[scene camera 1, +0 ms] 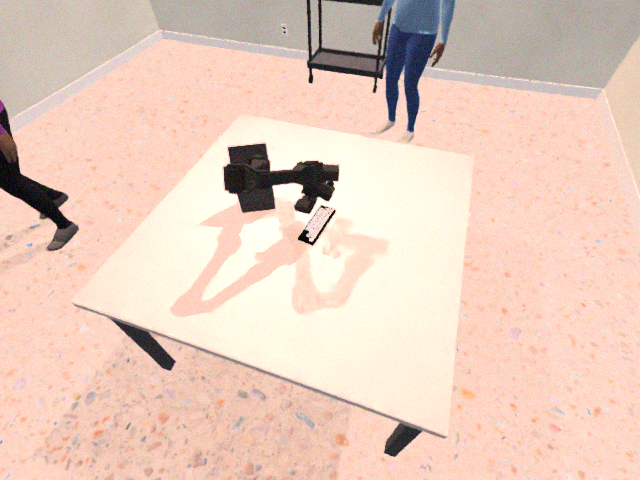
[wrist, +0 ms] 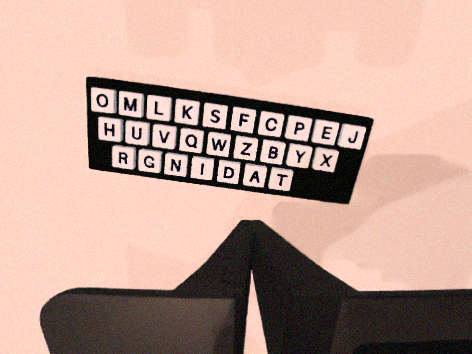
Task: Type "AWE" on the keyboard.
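Where they show: gripper, between the fingertips: [scene camera 1: 311, 208] [wrist: 250, 229]; arm's base, origin of its link: [scene camera 1: 257, 166].
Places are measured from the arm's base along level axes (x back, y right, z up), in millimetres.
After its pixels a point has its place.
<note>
The keyboard [scene camera 1: 317, 225] @(x -259, y 78, z -200 mm) [wrist: 320, 187] @(x -213, y 133, z -205 mm) is a black slab with three rows of white letter keys, lying on the table. In the wrist view, the A key [wrist: 254, 177] @(x -228, y 82, z -200 mm) is in the bottom row between D and T. The W key [wrist: 218, 145] @(x -255, y 58, z -200 mm) is in the middle row between Q and Z. The E key [wrist: 326, 132] @(x -258, y 136, z -200 mm) is in the top row between P and J. My gripper [scene camera 1: 306, 207] @(x -237, y 76, z -108 mm) [wrist: 250, 229] @(x -237, y 76, z -108 mm) is shut and empty. In the wrist view its joined tips show just below the bottom row, under the A key, covering no keys. Their exact height is hard to tell.
The white table [scene camera 1: 392, 335] @(x -607, y 478, z -218 mm) bears the arm's dark base plate [scene camera 1: 256, 200] @(x 14, y 37, z -154 mm). Arm shadows fall around the keyboard. A person in blue [scene camera 1: 410, 56] stands behind the table near a black shelf cart [scene camera 1: 346, 61]. Another person's legs [scene camera 1: 36, 193] show at the left.
</note>
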